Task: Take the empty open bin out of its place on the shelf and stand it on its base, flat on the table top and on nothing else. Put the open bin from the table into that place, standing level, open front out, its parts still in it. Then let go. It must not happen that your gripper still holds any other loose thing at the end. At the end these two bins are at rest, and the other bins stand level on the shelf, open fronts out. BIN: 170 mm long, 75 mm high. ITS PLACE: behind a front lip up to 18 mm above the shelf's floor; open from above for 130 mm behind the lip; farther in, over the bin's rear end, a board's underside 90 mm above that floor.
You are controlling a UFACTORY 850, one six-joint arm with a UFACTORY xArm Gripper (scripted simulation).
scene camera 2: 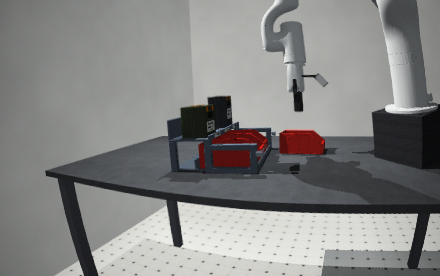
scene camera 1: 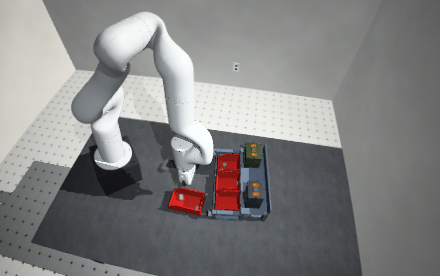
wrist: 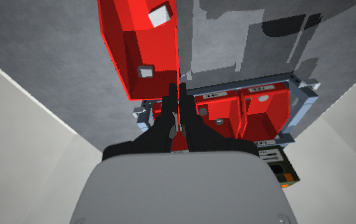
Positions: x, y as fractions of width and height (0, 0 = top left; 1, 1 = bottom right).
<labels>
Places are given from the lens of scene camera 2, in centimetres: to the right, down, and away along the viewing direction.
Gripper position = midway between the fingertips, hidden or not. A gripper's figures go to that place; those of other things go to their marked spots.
my gripper (scene camera 2: 0.68, 0.40): 29, -10, 97
red open bin (scene camera 2: 0.69, 0.52): 31, 2, 97
</labels>
